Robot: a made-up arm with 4 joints.
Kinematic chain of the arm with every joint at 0, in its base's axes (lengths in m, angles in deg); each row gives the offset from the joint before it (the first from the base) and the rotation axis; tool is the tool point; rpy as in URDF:
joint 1: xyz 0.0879 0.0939 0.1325 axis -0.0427 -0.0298 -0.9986
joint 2: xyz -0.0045 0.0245 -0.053 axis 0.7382 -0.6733 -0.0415
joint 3: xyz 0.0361 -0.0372 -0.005 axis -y
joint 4: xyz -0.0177 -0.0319 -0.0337 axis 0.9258 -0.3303 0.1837
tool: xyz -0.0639 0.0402 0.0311 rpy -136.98 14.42 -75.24
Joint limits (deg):
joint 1: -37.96..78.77
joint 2: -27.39..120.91
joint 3: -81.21..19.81
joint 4: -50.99..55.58
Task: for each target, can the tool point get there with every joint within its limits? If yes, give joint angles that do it. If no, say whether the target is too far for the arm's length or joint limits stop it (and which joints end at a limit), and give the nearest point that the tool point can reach.
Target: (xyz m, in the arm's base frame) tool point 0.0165 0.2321 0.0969
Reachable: no: joint limits stop it (at a limit: joint 1, joint 3, joint 4) | nearest point 0.0658 0.1707 0.0870 | short by 0.079 m
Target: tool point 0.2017 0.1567 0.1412
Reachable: no: joint limits stop it (at a limit: joint 2, joint 3, joint 4) | nearest point 0.1545 0.1304 0.0965 | short by 0.070 m
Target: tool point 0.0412 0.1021 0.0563
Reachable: yes | joints 35.03 74.68 -44.98 0.25
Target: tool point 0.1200 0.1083 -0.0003
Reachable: yes | joints 55.08 84.56 9.02 35.59
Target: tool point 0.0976 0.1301 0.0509
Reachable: yes | joints 65.83 65.85 -22.80 -31.73
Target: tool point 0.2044 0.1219 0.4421
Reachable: no: too far | nearest point 0.1299 0.1025 0.1763 | short by 0.277 m
